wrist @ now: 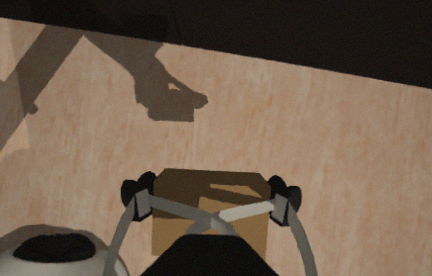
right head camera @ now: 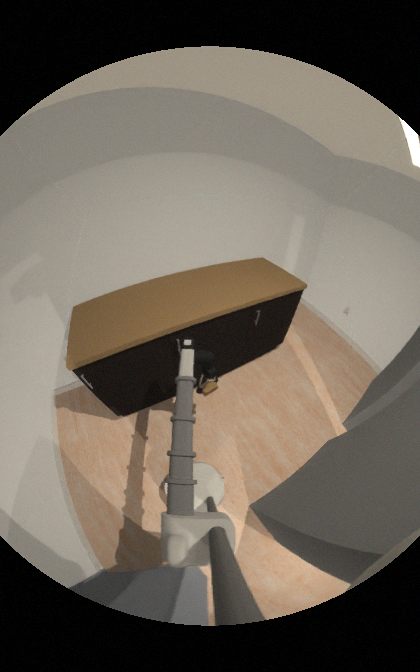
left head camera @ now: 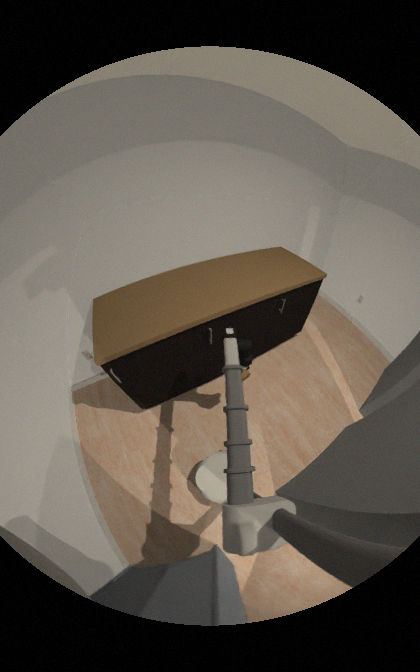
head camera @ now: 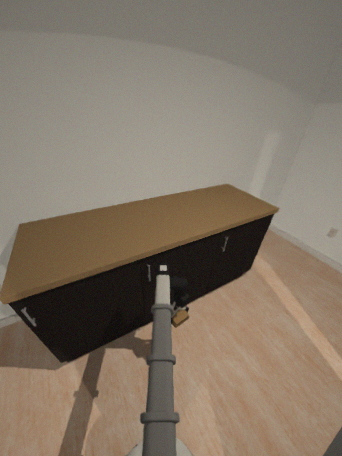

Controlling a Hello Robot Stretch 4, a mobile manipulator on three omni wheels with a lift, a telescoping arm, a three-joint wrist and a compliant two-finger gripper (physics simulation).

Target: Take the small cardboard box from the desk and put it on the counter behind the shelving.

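Frame: origin at the robot's base, x back, y right, z up, level; centimetres.
Where they show: gripper, fingertip midpoint: (wrist: pixel 211 189) (head camera: pixel 177 316).
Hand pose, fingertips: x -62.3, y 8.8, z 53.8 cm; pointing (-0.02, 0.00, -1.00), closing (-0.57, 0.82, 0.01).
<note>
Each offset is from my fingertips to the centre of the thing. "spot": to the spot under its first point. Level surfaces: height alone.
The small cardboard box {dy +0.7, dx +1.2, dz +2.1 cm} (head camera: pixel 180 318) (left head camera: pixel 245 374) (right head camera: pixel 210 387) (wrist: pixel 172 186) is brown and hangs off the floor between the fingertips. My gripper (head camera: pixel 180 311) (right head camera: pixel 208 382) (wrist: pixel 211 189) is shut on it, with one rubber tip against each side. In the left head camera view the arm hides most of the gripper. The counter {dz +34.4 cm} (head camera: pixel 140 215) (left head camera: pixel 210 290) (right head camera: pixel 190 300) has a long tan top and black doors. Box and gripper are in front of its doors, apart from its top. In the wrist view its dark front {spot: dy -0.1, dx -28.8, dz -20.6 cm} (wrist: pixel 310 30) crosses the upper edge. The desk is not identifiable.
The telescoping arm (head camera: pixel 162 340) (left head camera: pixel 236 425) (right head camera: pixel 182 435) reaches toward the counter front. A pale round base part (left head camera: pixel 210 477) (right head camera: pixel 210 480) (wrist: pixel 50 267) is low near the arm. Large dark grey surfaces (left head camera: pixel 360 465) (right head camera: pixel 340 480) stand at the right. A wall rises behind the counter.
</note>
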